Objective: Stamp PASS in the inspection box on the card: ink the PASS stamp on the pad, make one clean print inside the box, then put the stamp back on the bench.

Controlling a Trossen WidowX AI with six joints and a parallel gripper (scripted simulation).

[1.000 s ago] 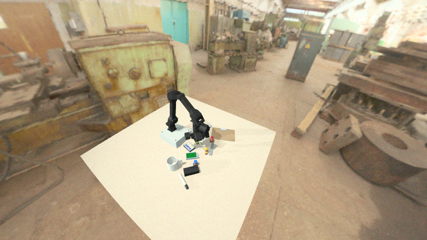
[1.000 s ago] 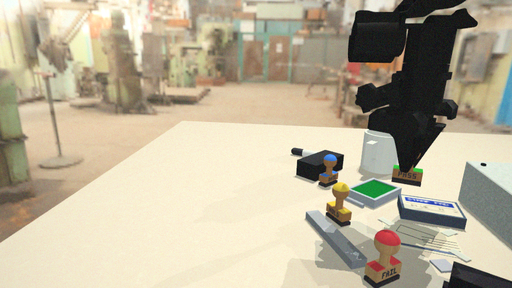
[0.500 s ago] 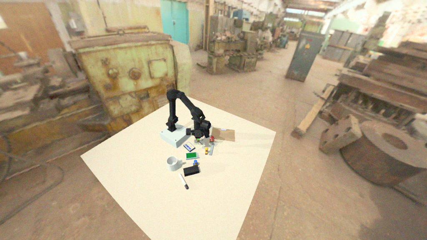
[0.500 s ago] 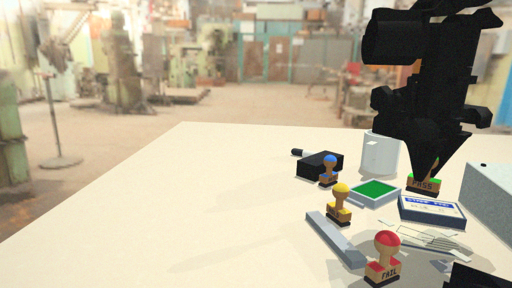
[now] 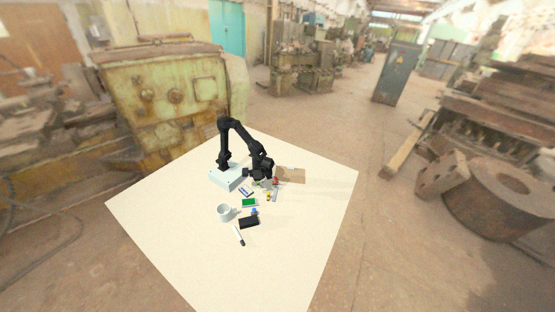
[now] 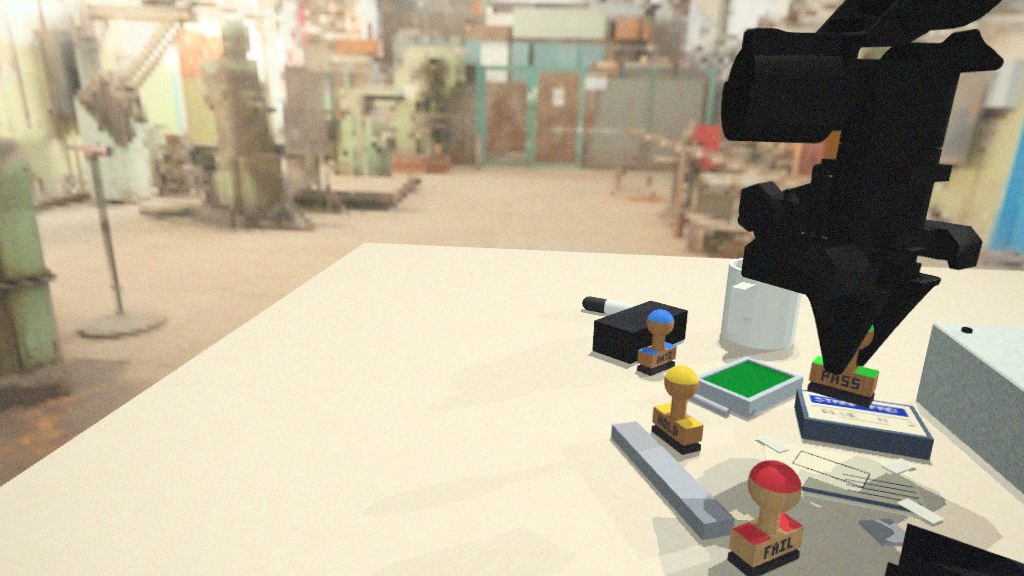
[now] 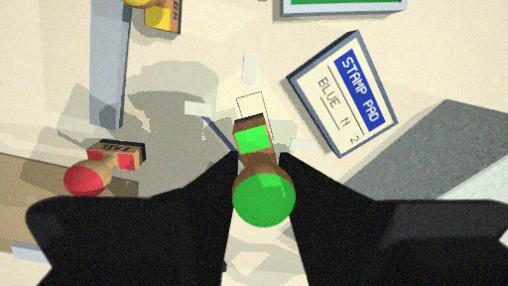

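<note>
Right now the card is 10 mm behind my gripper tip, 10 mm to the left of it and 80 mm below it. The rest, counted from my gripper tip: PASS stamp (right at my gripper tip); yellow HOLD stamp (110 mm ahead, 20 mm to the right, 60 mm below); blue stamp pad box (50 mm behind, 70 mm to the right, 70 mm below).
</note>
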